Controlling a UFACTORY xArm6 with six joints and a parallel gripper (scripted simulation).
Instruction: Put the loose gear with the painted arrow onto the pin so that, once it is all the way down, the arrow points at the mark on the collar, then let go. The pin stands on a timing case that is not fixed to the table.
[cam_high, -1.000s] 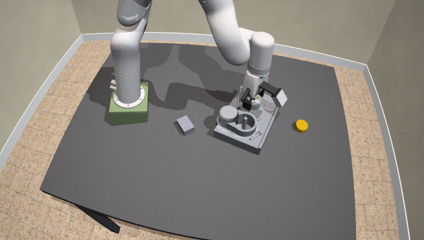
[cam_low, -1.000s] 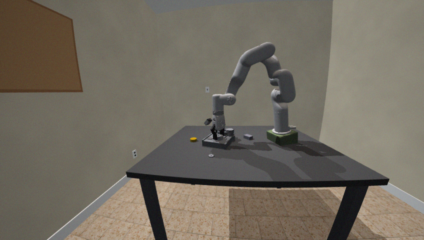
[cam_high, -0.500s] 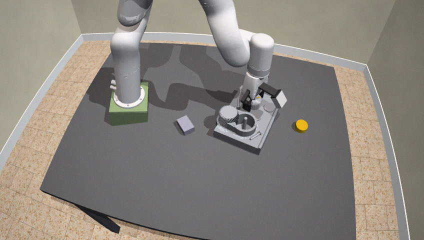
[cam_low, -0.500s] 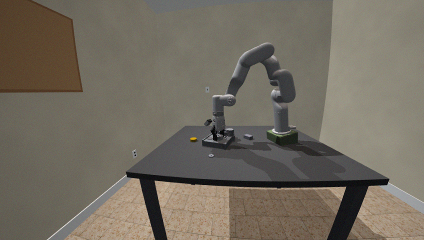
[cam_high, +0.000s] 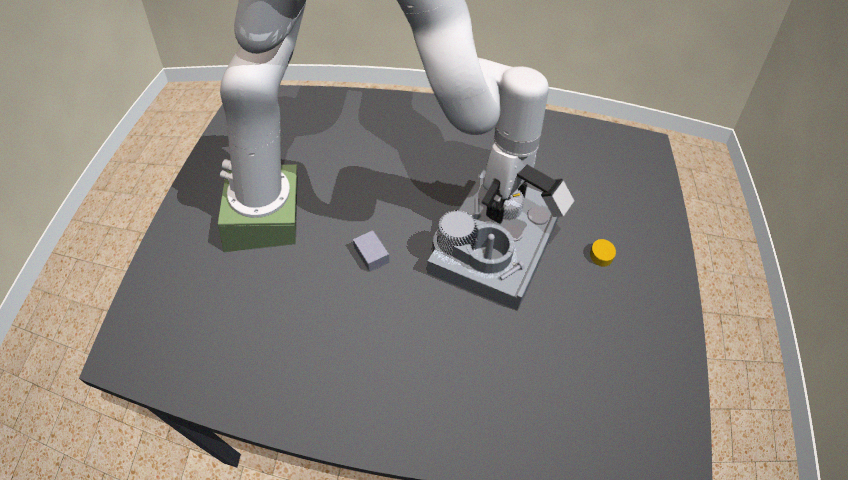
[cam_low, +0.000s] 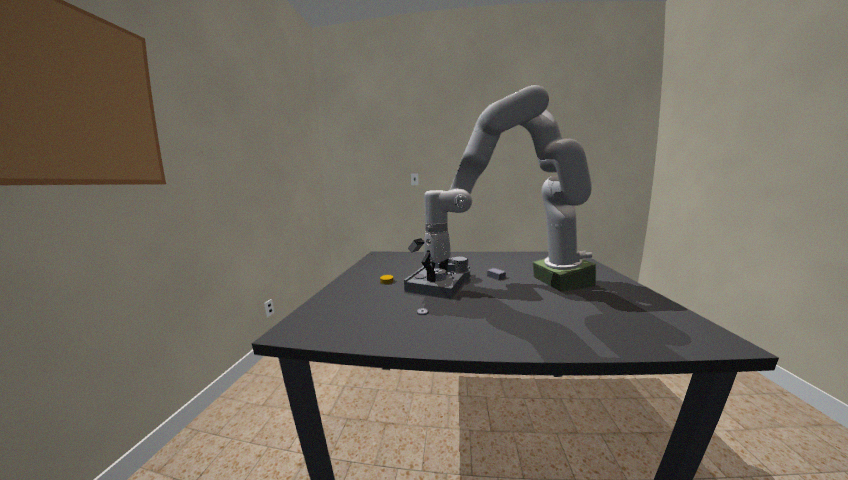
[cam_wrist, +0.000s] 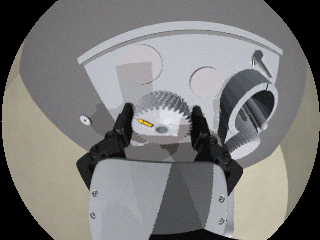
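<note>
Right now my hand is right at the gear. The rest, counted from my hand: yellow disc: 210 mm ahead, 10 mm to the right, 40 mm below; small grey block: 200 mm behind, 160 mm to the right, 40 mm below.
</note>
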